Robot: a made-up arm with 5 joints. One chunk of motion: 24 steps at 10 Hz.
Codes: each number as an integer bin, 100 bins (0 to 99) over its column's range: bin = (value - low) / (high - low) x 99, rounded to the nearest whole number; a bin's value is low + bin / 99 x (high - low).
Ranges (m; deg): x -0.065..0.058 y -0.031..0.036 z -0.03..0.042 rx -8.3..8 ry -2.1..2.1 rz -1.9..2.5
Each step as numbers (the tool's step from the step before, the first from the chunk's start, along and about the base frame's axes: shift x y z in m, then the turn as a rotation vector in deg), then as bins.
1 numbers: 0.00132 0.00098 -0.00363 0.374 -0.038 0.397
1 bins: 53 47 36 53 49 52
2 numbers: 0.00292 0.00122 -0.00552 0.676 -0.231 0.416
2 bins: 55 48 34 55 44 52
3 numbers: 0.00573 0.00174 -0.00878 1.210 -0.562 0.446
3 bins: 57 48 29 58 36 53
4 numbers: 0.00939 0.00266 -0.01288 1.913 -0.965 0.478
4 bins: 60 50 24 62 27 54
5 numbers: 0.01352 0.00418 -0.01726 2.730 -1.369 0.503
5 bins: 63 52 18 67 17 54
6 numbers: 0.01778 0.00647 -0.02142 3.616 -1.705 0.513
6 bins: 67 55 12 72 9 54
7 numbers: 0.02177 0.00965 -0.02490 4.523 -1.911 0.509
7 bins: 70 60 7 78 4 54
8 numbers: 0.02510 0.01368 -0.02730 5.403 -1.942 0.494
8 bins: 73 66 4 83 4 54
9 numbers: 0.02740 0.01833 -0.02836 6.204 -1.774 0.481
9 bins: 74 73 2 88 8 54
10 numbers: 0.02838 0.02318 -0.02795 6.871 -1.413 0.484
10 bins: 75 80 3 92 16 54
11 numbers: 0.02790 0.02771 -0.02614 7.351 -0.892 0.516
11 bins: 75 87 5 95 28 54
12 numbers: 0.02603 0.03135 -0.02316 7.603 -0.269 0.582
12 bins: 73 92 9 97 43 56
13 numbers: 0.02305 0.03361 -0.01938 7.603 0.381 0.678
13 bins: 71 95 15 97 58 58
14 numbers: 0.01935 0.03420 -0.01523 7.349 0.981 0.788
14 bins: 68 96 20 95 73 60
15 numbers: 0.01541 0.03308 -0.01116 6.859 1.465 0.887
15 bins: 65 95 26 92 84 63
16 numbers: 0.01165 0.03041 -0.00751 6.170 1.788 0.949
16 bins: 62 91 31 88 92 64
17 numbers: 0.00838 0.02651 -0.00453 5.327 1.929 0.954
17 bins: 59 85 35 83 95 64
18 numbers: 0.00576 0.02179 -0.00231 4.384 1.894 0.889
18 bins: 57 78 38 77 94 63
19 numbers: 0.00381 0.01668 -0.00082 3.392 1.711 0.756
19 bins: 55 70 40 71 90 60
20 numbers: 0.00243 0.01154 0.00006 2.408 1.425 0.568
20 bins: 54 63 41 65 83 56
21 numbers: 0.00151 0.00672 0.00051 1.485 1.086 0.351
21 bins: 54 56 42 59 75 51
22 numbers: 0.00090 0.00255 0.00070 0.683 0.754 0.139
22 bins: 53 50 42 55 67 46
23 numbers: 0.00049 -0.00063 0.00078 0.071 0.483 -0.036
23 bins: 53 45 42 51 61 42
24 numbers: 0.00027 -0.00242 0.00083 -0.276 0.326 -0.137
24 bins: 53 42 42 49 57 40
